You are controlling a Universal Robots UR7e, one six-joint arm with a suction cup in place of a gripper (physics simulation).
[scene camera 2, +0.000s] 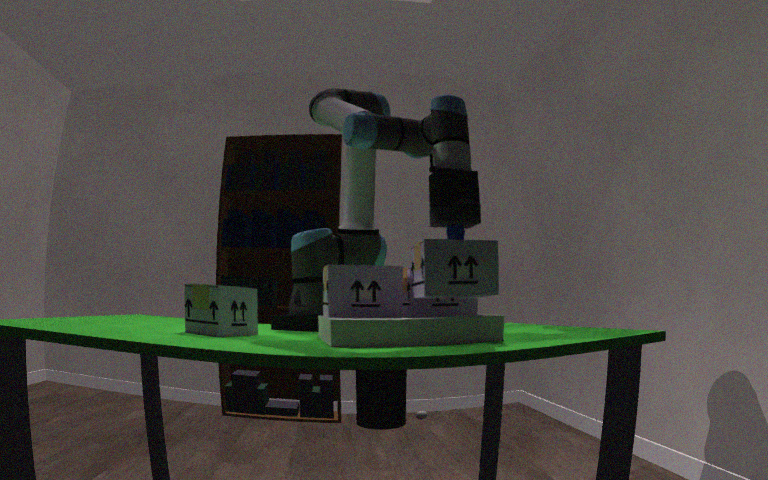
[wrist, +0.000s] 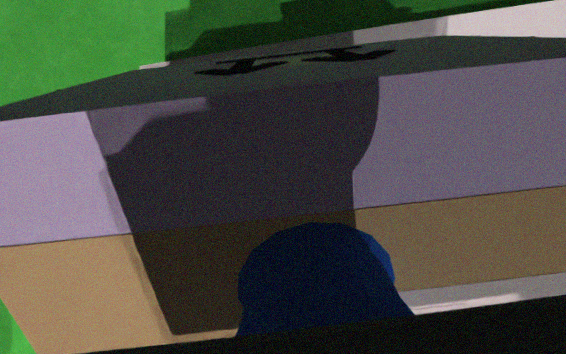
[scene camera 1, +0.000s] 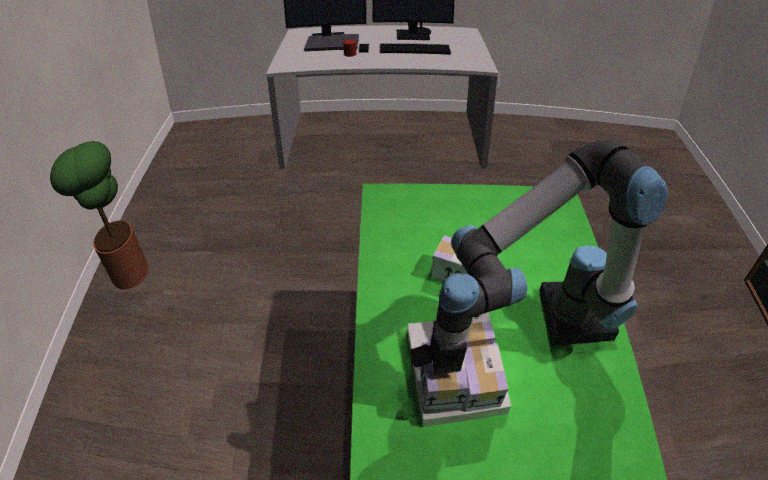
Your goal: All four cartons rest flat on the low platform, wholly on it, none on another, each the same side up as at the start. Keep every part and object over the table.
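Pixels of known places: end effector, tool point: (scene camera 2: pixel 455 250) (wrist: pixel 310 253); arm's base, origin of the base link: (scene camera 2: pixel 315 314) (scene camera 1: pixel 572 307).
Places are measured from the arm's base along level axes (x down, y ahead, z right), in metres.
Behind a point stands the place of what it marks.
My suction gripper (scene camera 1: pixel 447 362) {x -0.131, y 0.470, z -0.232 m} (scene camera 2: pixel 455 232) (wrist: pixel 317 280) is shut on the top of a carton (scene camera 1: pixel 446 390) {x -0.140, y 0.472, z -0.301 m} (scene camera 2: pixel 438 285) {x -0.062, y 0.515, z -0.182 m} (wrist: pixel 50 190) {x -0.144, y 0.502, z -0.279 m}. It holds this carton level, arrows up, a little above the low white platform (scene camera 1: pixel 464 417) {x 0.019, y 0.408, z -0.310 m} (scene camera 2: pixel 413 332) {x 0.020, y 0.523, z -0.135 m} (wrist: pixel 505 21) {x -0.004, y 0.517, z -0.100 m}, over its front left part in scene camera 1. A second carton (scene camera 1: pixel 485 376) {x -0.106, y 0.362, z -0.257 m} (scene camera 2: pixel 464 307) {x -0.021, y 0.407, z -0.274 m} stands upright on the platform, to the right of the held one. A third carton (scene camera 1: pixel 482 333) {x -0.105, y 0.344, z -0.122 m} (scene camera 2: pixel 339 288) {x -0.060, y 0.413, z -0.021 m} stands on the platform behind it, partly hidden by the arm. A fourth carton (scene camera 1: pixel 444 261) {x -0.047, y 0.391, z 0.200 m} (scene camera 2: pixel 244 297) {x -0.036, y 0.343, z 0.172 m} stands upright on the green table, off the platform.
The arm's base (scene camera 1: pixel 583 331) {x -0.006, y -0.006, z -0.100 m} stands on the green table (scene camera 1: pixel 396 215) {x 0.044, y 0.504, z 0.523 m} (scene camera 2: pixel 130 333) {x 0.044, y 0.522, z 0.384 m}, right of the platform in scene camera 1. The arm's wrist hangs partly over the fourth carton there. A desk (scene camera 1: pixel 317 65), a plant (scene camera 1: pixel 121 254) and a bookshelf (scene camera 2: pixel 283 200) stand away from the table.
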